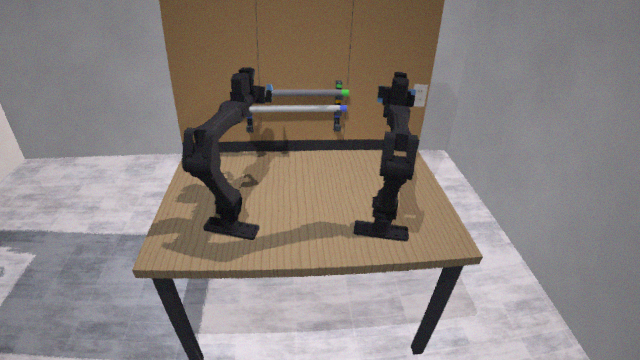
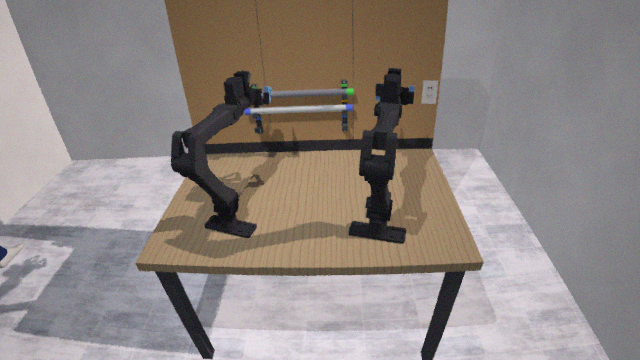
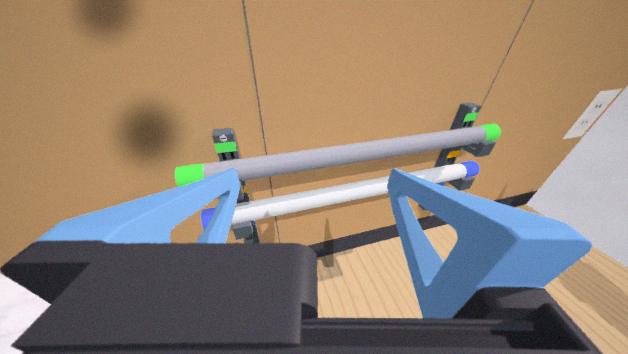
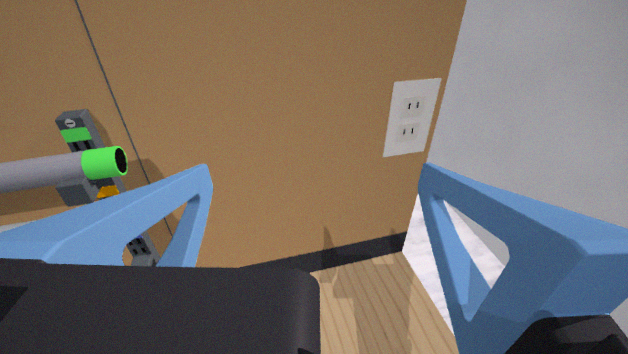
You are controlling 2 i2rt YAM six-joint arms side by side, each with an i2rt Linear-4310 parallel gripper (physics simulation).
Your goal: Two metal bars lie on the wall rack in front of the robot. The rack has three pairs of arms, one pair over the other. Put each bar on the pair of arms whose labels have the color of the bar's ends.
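Frame: origin at the left arm's base, x up, y back, z right, level; millimetres.
Seen in the pictures: left gripper, fingertip midpoint: (image 1: 260, 86) (image 2: 261, 88) (image 3: 313, 177); right gripper, fingertip midpoint: (image 4: 315, 175); left arm's base, origin of the base link: (image 1: 231, 228) (image 2: 230, 227); right arm's base, origin of the base link: (image 1: 381, 231) (image 2: 377, 232).
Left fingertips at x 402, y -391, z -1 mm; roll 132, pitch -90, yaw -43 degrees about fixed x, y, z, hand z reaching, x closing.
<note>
Pixels of each thing's top centre, then the offset from my left fingertips to it. "spot": a spot on its surface instead. Level surfaces: height alone.
- grey bar with green ends, middle of its top: (image 3: 364, 142) (image 1: 291, 89) (image 2: 296, 90) dx -67, dy -178, dz +76 mm
- white bar with blue ends, middle of its top: (image 3: 359, 183) (image 1: 291, 105) (image 2: 297, 106) dx -142, dy -176, dz +79 mm
- wooden table, its level: dx -402 mm
- white outlet plate, middle of its top: (image 4: 418, 79) (image 3: 611, 90) (image 2: 430, 80) (image 1: 421, 84) dx -45, dy -387, dz +652 mm
- dark strip, surface spot: (image 1: 310, 145) (image 2: 320, 145) spot: dx -373, dy -242, dz +154 mm
The grey bar with green ends (image 1: 310, 93) (image 2: 310, 93) (image 3: 350, 150) (image 4: 40, 171) lies on the top pair of arms, labelled green, of the dark wall rack (image 1: 337, 128) (image 2: 344, 122) (image 3: 223, 135) (image 4: 72, 120). The white bar with blue ends (image 1: 295, 108) (image 2: 300, 109) (image 3: 310, 199) lies below it on the middle pair, labelled orange. The bottom pair, labelled blue, holds no bar. My left gripper (image 1: 261, 92) (image 2: 261, 95) (image 3: 313, 177) is open and empty, in front of the bars' left part. My right gripper (image 1: 396, 94) (image 2: 394, 93) (image 4: 315, 175) is open and empty, right of the rack.
The rack is fixed to a brown wall panel (image 1: 300, 40) (image 2: 310, 40) (image 3: 375, 60) (image 4: 275, 100) behind the wooden table (image 1: 310, 200) (image 2: 310, 200). A white outlet plate (image 1: 420, 102) (image 2: 430, 92) (image 3: 592, 114) (image 4: 412, 118) is at the panel's right. A dark strip (image 1: 310, 145) (image 2: 315, 145) runs along the panel's foot.
</note>
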